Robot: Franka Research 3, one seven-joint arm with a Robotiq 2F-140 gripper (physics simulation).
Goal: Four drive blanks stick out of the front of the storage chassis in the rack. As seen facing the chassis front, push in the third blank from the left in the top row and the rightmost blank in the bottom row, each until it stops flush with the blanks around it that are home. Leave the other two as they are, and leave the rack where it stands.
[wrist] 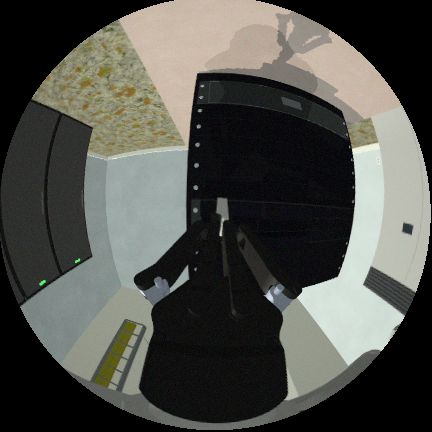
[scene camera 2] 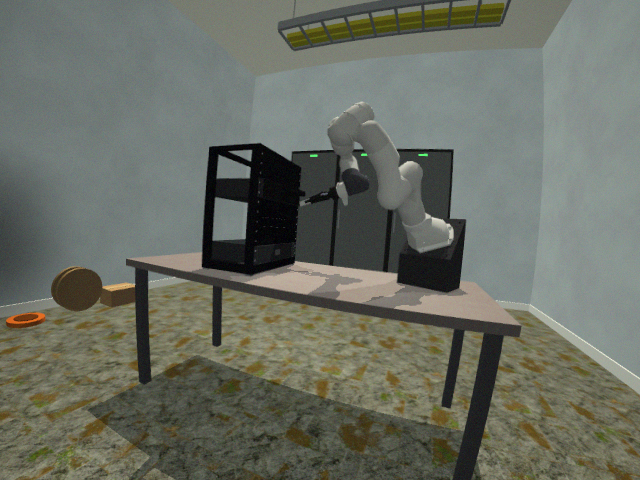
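The black rack point(scene camera 2: 254, 211) point(wrist: 192, 172) stands upright on the table. The storage chassis point(scene camera 2: 232, 189) point(wrist: 285, 220) is a dark box in its upper part; its front is too dark to tell single blanks or rows apart. A small dark piece point(scene camera 2: 301, 193) juts from the rack front in the scene view; I cannot tell which blank it is. My gripper point(scene camera 2: 301, 203) point(wrist: 221, 205) is shut and empty, its pale fingertips together, pointing at the rack front. The tips are at or very near the chassis front; contact cannot be told. The gripper body hides part of the front.
A grey unit point(scene camera 2: 268, 252) point(wrist: 250, 100) sits at the bottom of the rack. The arm's black base block point(scene camera 2: 429, 271) stands at the other end of the table point(scene camera 2: 310, 289) point(wrist: 165, 55). Tall dark cabinets point(scene camera 2: 359, 222) point(wrist: 70, 185) stand behind the table.
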